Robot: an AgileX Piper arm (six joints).
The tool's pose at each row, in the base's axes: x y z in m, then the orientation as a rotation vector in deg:
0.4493, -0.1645, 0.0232, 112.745, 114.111, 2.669
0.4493, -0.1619, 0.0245, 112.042, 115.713, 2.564
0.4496, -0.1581, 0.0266, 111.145, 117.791, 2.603
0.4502, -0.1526, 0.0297, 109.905, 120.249, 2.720
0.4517, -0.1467, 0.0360, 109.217, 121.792, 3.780
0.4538, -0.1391, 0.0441, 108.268, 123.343, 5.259
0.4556, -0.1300, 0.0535, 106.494, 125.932, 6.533
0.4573, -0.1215, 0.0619, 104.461, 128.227, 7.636
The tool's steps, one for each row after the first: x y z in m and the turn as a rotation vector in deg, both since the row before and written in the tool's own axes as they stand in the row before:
0.0023, 0.0004, -0.0018, 0.390, 0.556, -1.127
0.0033, 0.0010, -0.0027, 0.444, 0.828, -1.423
0.0047, 0.0018, -0.0038, 0.420, 0.958, -1.752
0.0044, 0.0035, -0.0067, -0.164, 1.122, -0.942
0.0058, 0.0048, -0.0084, -0.478, 1.226, -1.034
0.0072, 0.0052, -0.0098, -0.257, 1.434, -1.928
0.0068, 0.0050, -0.0086, -0.390, 1.102, -1.947

